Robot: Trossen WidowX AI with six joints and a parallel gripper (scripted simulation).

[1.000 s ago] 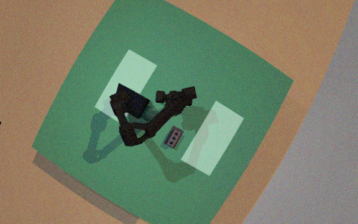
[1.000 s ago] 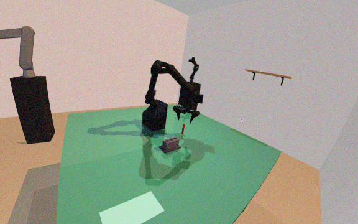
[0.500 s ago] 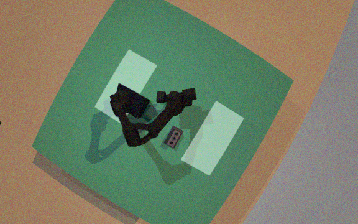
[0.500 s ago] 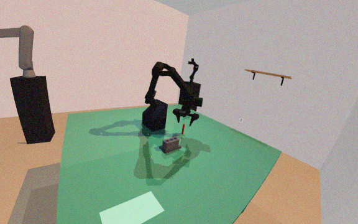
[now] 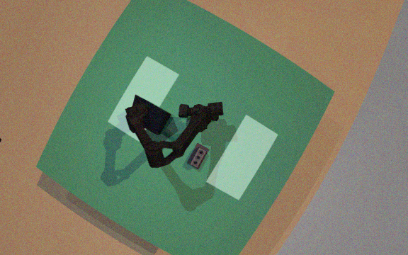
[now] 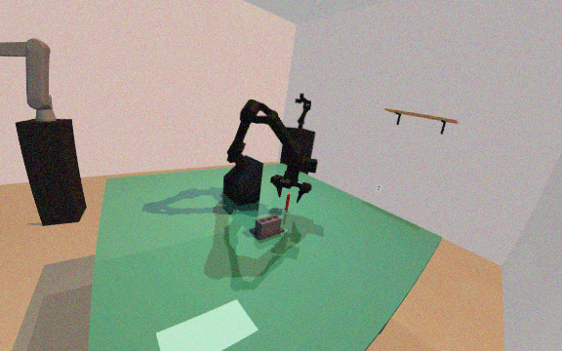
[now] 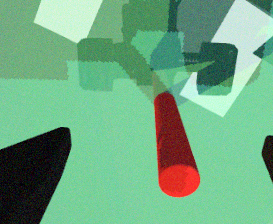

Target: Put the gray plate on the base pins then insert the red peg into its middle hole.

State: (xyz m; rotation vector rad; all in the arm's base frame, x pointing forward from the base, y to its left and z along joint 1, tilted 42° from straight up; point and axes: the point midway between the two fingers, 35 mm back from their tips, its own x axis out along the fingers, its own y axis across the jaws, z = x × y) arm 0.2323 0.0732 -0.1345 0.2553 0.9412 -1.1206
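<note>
Right now my gripper tip is 10 mm above the red peg. Also, from my gripper tip: dark base: 180 mm to the right, 130 mm ahead, 40 mm below; then gray plate: 180 mm to the right, 130 mm ahead, 10 mm below.
</note>
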